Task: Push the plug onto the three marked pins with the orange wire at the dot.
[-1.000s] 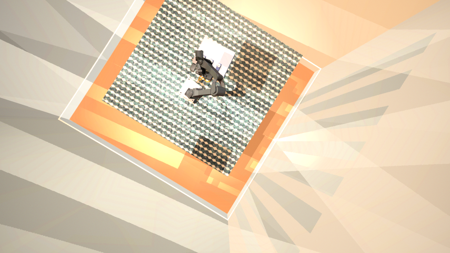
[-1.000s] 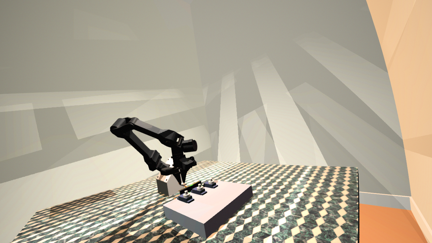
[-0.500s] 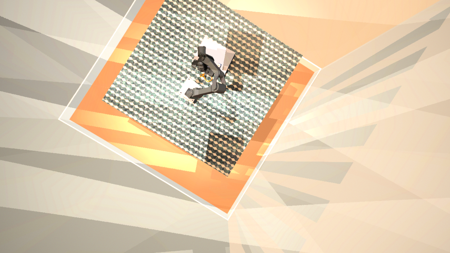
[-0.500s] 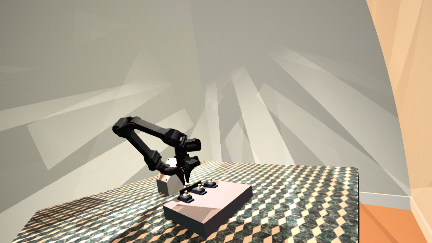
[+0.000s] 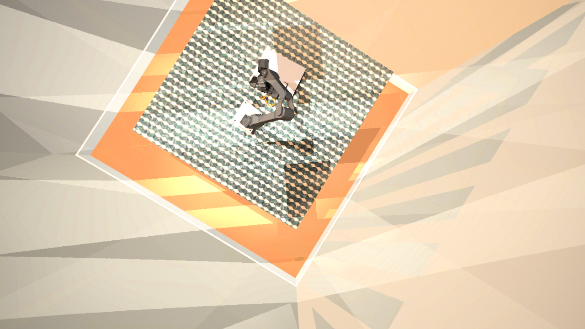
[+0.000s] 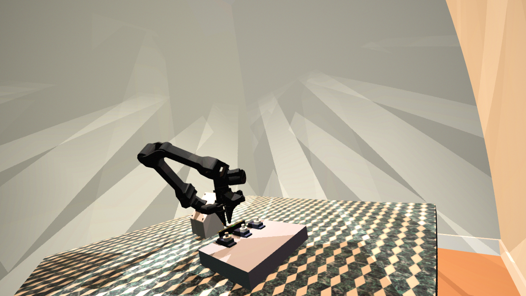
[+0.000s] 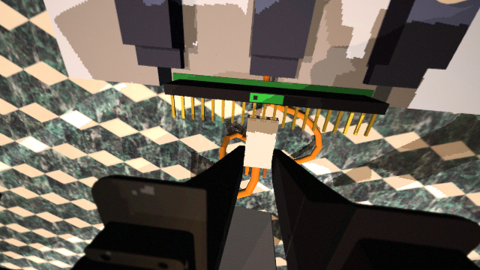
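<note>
Now: gripper tip 4 cm short of the green band. The rest, counted from my gripper tip: dark dot (4 cm ahead, 1 cm to the left); then white printed holder (19 cm ahead, 2 cm to the left, 5 cm below).
</note>
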